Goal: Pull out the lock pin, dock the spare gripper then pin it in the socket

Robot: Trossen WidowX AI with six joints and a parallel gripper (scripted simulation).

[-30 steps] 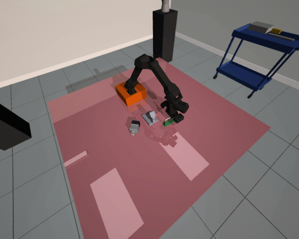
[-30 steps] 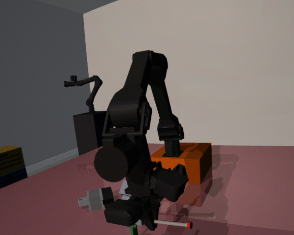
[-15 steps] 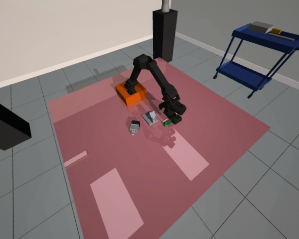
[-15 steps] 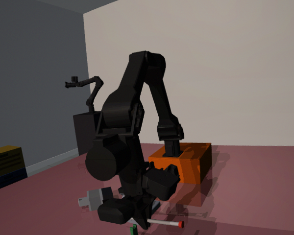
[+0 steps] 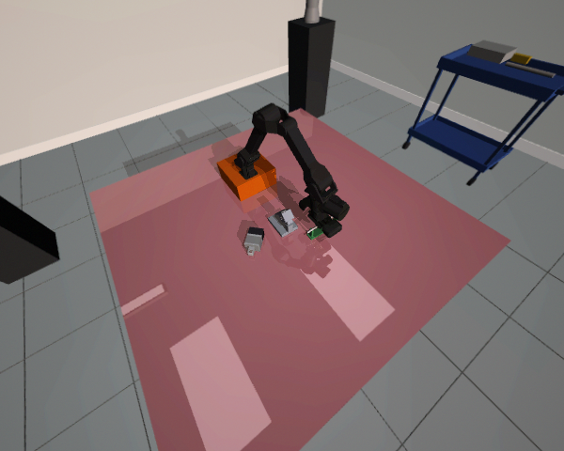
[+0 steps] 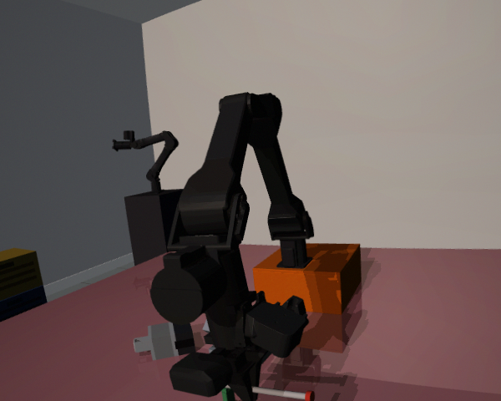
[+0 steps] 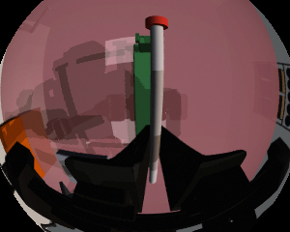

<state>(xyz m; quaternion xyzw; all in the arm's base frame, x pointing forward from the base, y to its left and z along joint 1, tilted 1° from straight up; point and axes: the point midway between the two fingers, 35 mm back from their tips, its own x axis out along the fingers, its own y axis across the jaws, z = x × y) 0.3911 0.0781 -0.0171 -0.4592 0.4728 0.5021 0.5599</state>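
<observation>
Right now the green tray is 2 cm to the left of my gripper tip and 1 cm below it. The rest, counted from my gripper tip: grey mount 11 cm behind, 9 cm to the right, 2 cm above; spare gripper 11 cm behind, 24 cm to the right, 1 cm below.
</observation>
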